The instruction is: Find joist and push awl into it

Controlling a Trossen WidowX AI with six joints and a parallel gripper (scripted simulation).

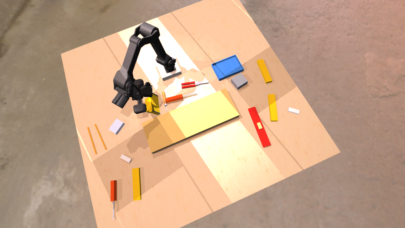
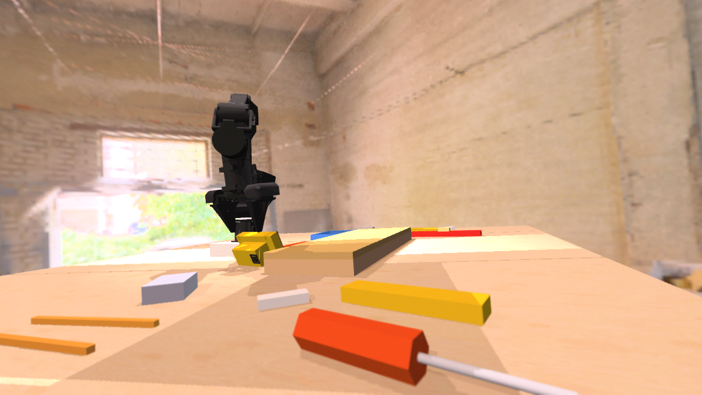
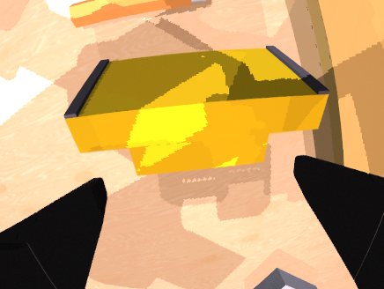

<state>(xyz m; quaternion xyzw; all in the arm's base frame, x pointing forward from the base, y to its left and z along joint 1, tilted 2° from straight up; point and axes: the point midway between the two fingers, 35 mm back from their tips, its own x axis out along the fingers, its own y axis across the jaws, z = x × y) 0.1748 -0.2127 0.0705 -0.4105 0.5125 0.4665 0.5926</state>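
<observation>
The stud finder is 5 cm below my gripper tip and 2 cm ahead of it. From my gripper tip the other things lie so: red level (52 cm to the left, 38 cm ahead, 6 cm below); then awl (10 cm to the left, 7 cm below, 2 cm ahead); then blue tray (53 cm to the left, 6 cm below, 3 cm behind).
</observation>
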